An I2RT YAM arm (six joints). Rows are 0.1 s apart.
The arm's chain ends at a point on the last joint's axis. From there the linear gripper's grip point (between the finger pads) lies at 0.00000 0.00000 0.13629 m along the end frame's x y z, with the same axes.
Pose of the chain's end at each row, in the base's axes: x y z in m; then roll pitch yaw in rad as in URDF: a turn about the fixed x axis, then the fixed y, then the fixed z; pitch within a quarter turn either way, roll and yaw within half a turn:
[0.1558, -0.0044, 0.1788, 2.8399, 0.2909, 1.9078]
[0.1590, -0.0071, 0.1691, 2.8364, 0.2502, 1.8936]
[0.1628, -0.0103, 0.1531, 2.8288, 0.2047, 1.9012]
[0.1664, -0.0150, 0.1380, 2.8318, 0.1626, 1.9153]
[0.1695, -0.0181, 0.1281, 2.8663, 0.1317, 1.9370]
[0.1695, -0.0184, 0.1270, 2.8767, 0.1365, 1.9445]
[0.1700, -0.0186, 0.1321, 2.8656, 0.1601, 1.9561]
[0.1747, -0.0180, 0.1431, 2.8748, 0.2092, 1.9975]
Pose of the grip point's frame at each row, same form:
[0.2064, -0.0262, 0.0541, 2.8399, 0.2909, 1.9078]
[0.2080, -0.0246, 0.0432, 2.8364, 0.2502, 1.8936]
[0.2110, -0.0216, 0.0261, 2.8288, 0.2047, 1.9012]
[0.2126, -0.0207, 0.0099, 2.8318, 0.1626, 1.9153]
[0.2103, -0.0209, -0.0019, 2.8663, 0.1317, 1.9370]
[0.2093, -0.0220, -0.0033, 2.8767, 0.1365, 1.9445]
[0.2123, -0.0240, 0.0026, 2.8656, 0.1601, 1.9561]
[0.2187, -0.0280, 0.0145, 2.8748, 0.2092, 1.9975]

